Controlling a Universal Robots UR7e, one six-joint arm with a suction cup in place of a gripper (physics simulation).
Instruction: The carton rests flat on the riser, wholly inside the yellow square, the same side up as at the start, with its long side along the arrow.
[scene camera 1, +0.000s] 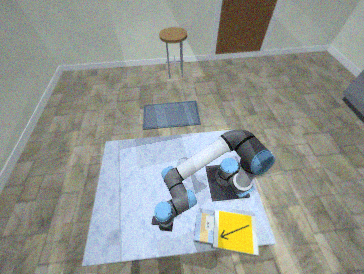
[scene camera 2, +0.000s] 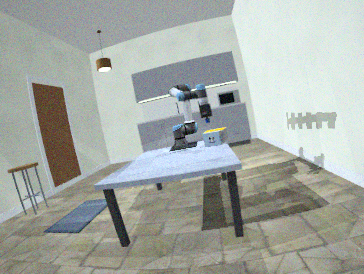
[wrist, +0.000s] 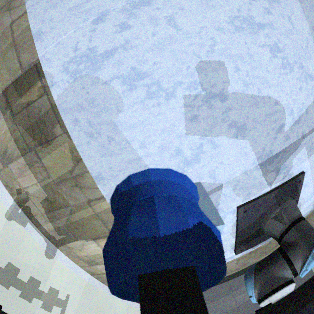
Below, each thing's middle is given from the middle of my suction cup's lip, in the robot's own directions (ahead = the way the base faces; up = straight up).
Now: the riser (scene camera 1: 233, 232) 390 mm behind my suction cup and 180 mm below it.
